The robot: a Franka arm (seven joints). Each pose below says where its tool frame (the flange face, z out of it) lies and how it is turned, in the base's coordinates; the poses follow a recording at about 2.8 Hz.
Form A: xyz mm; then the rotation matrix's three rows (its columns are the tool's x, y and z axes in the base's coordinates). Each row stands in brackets.
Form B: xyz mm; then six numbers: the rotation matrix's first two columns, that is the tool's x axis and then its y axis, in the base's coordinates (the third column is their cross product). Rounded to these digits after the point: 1 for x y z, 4 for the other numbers.
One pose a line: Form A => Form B
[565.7, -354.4, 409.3], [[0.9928, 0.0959, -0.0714], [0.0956, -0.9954, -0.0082], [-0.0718, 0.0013, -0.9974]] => 565.7, -354.4, 409.3, 0.9928, 0.0956, -0.0718, 0.0959, -0.9954, 0.0013
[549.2, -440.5, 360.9], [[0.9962, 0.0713, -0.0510], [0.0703, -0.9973, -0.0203], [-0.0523, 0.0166, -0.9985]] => 549.2, -440.5, 360.9, 0.9962, 0.0703, -0.0523, 0.0713, -0.9973, 0.0166
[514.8, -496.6, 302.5], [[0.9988, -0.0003, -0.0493], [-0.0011, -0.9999, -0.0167], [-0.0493, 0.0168, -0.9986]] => 514.8, -496.6, 302.5, 0.9988, -0.0011, -0.0493, -0.0003, -0.9999, 0.0168
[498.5, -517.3, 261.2], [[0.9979, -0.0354, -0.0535], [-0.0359, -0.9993, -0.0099], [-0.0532, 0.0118, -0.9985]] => 498.5, -517.3, 261.2, 0.9979, -0.0359, -0.0532, -0.0354, -0.9993, 0.0118
